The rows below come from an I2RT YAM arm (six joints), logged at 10 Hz.
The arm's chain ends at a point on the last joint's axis. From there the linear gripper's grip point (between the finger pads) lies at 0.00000 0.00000 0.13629 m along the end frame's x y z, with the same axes.
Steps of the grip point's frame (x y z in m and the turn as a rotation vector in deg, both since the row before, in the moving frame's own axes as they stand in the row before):
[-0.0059, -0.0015, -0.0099, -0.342, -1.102, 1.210]
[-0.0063, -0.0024, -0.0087, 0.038, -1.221, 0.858]
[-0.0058, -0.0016, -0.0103, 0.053, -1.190, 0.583]
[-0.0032, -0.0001, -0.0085, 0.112, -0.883, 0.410]
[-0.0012, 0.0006, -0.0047, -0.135, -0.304, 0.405]
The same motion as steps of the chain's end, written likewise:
[-0.0033, -0.0023, -0.0099, -0.342, -1.102, 1.210]
[-0.0034, -0.0023, -0.0087, 0.038, -1.221, 0.858]
[-0.0030, -0.0015, -0.0103, 0.053, -1.190, 0.583]
[-0.0011, 0.0002, -0.0085, 0.112, -0.883, 0.410]
[-0.0005, 0.0003, -0.0047, -0.135, -0.304, 0.405]

